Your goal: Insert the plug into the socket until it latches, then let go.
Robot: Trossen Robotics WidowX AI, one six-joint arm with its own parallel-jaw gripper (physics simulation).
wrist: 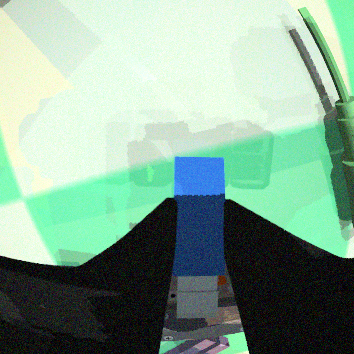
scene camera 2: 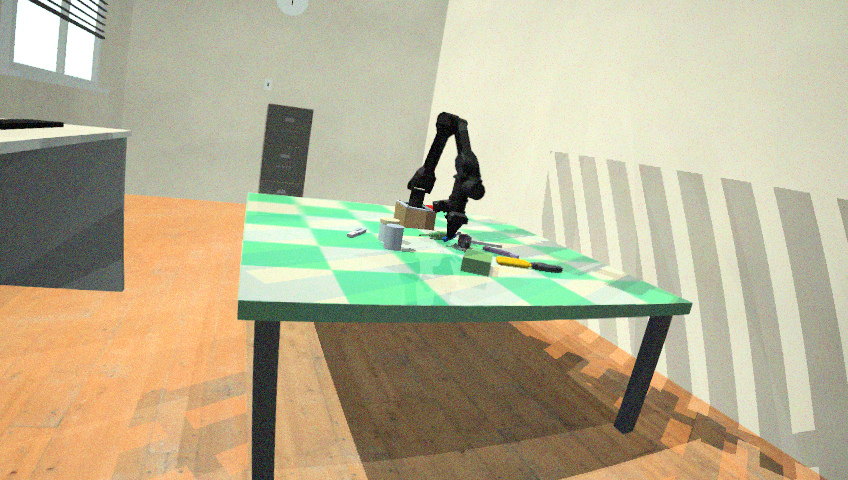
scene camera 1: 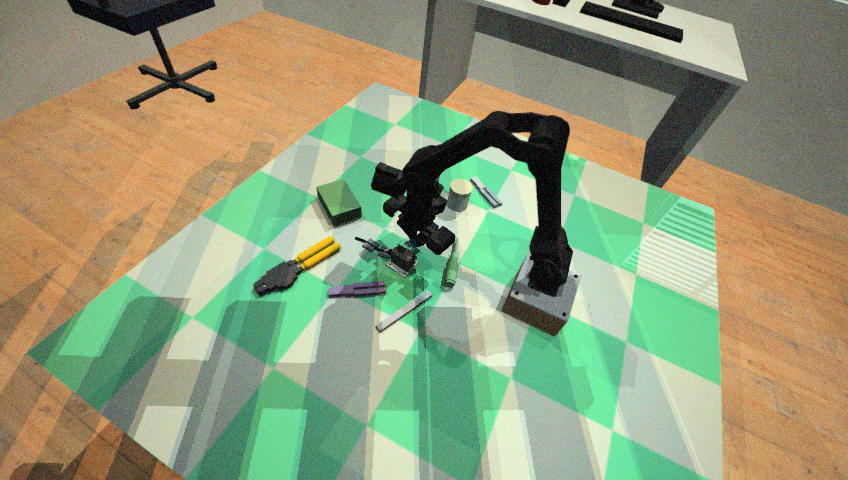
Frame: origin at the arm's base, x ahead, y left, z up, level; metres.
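Seen in the pictures: gripper, fingertip midpoint: (wrist: 197,207) (scene camera 2: 448,238) (scene camera 1: 416,243); arm's base, link origin: (scene camera 2: 415,205) (scene camera 1: 544,280).
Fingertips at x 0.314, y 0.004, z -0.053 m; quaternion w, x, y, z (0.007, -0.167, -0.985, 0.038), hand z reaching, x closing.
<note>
Offsets run from my fingertips to a thing's middle. "*": to the spot under its first point.
My gripper (scene camera 1: 414,240) (scene camera 2: 451,236) (wrist: 197,207) is shut on the blue plug {dx +0.003, dy +0.010, dz +0.009 m} (scene camera 1: 412,243) (scene camera 2: 446,239) (wrist: 200,235), low over the table. In the wrist view the plug's blue body lies between the black fingers, and its pale grey nose points to the bottom of the view. The socket {dx +0.015, dy +0.056, dz -0.005 m} (scene camera 1: 403,256) (scene camera 2: 464,240) is a small dark block on a light plate, right beside the fingertips. In the wrist view the nose reaches the socket's dark housing. How deep the nose sits in the opening is hidden, and I cannot tell whether it is latched.
A green tool {dx -0.100, dy -0.007, dz -0.013 m} (scene camera 1: 451,267) (wrist: 346,130) lies close beside the gripper. A purple clip {dx +0.068, dy +0.176, dz -0.021 m} (scene camera 1: 357,289), a grey strip {dx -0.054, dy +0.173, dz -0.022 m} (scene camera 1: 404,311), a yellow-handled crimper {* dx +0.197, dy +0.141, dz -0.007 m} (scene camera 1: 318,252) (scene camera 2: 512,261), a green block {dx +0.250, dy -0.031, dz -0.007 m} (scene camera 1: 339,202) (scene camera 2: 477,262) and a cylinder (scene camera 1: 460,195) (scene camera 2: 392,236) stand or lie around.
</note>
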